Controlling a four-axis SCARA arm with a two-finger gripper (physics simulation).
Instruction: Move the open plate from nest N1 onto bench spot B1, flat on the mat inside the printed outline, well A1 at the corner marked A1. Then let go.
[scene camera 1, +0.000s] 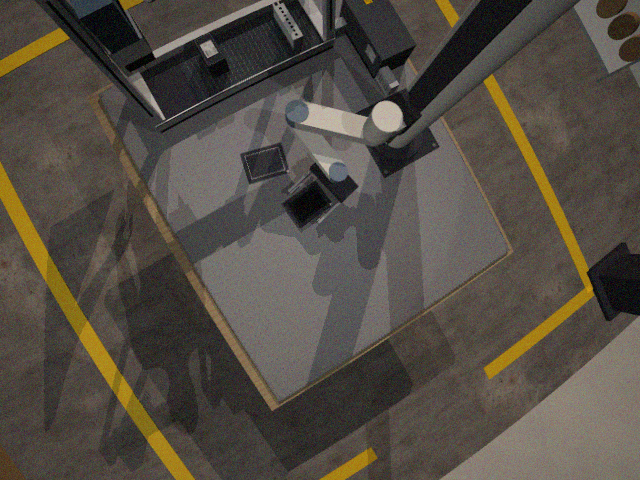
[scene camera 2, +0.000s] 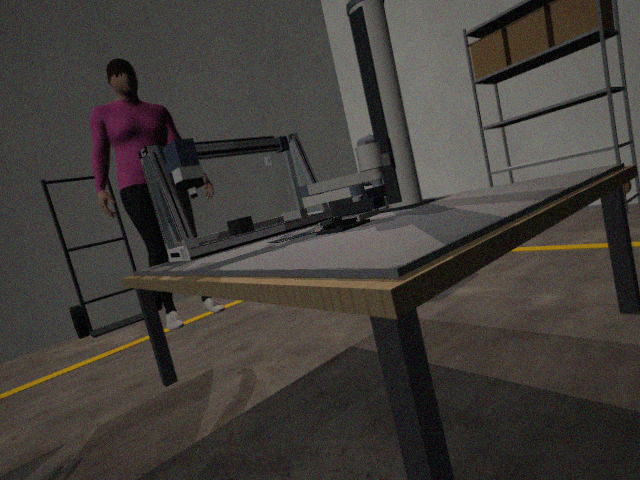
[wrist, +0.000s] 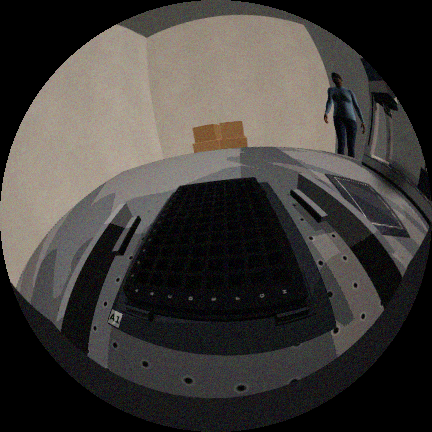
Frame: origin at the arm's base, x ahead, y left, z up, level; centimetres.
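Seen in the pictures: gripper, between the fingertips: (scene camera 1: 303, 207) (scene camera 2: 338, 222) (wrist: 212, 194).
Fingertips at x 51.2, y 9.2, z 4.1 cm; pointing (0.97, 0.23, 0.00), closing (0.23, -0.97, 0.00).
Observation:
Offsets run from my fingertips to a thing's middle. "*": to the spot under its first point. Level surfaces: height alone.
The open plate {dx -2.5, dy -0.3, dz -0.9 cm} (scene camera 1: 308, 205) (wrist: 215, 245) is black, with a grid of wells and letters along its near edge. It sits in nest N1 {dx -2.4, dy -0.4, dz -1.9 cm} (wrist: 225, 340), a dark base with an A1 label at its near left corner in the wrist view. My gripper (scene camera 1: 313, 198) (wrist: 212, 194) is open, with one finger on each side of the plate and a gap on both sides. Bench spot B1 {* dx +4.2, dy -23.6, dz -2.6 cm} (scene camera 1: 264, 162) (wrist: 370, 205) is a dark patch with a printed light outline, left of the plate in scene camera 1. Its corner mark is too small to read. In scene camera 2 the plate and fingers are hard to make out.
A gantry frame (scene camera 1: 248, 84) (scene camera 2: 237, 139) stands along the back of the bench, over a dark deck with a white rack {dz +6.6 cm} (scene camera 1: 287, 23) and a small block {* dx +1.8, dy -64.7, dz +9.2 cm} (scene camera 1: 211, 53). A dark box {* dx -61.0, dy -44.1, dz +8.7 cm} (scene camera 1: 382, 33) stands beside it. The arm's column (scene camera 2: 395, 103) rises behind. People stand beyond the bench.

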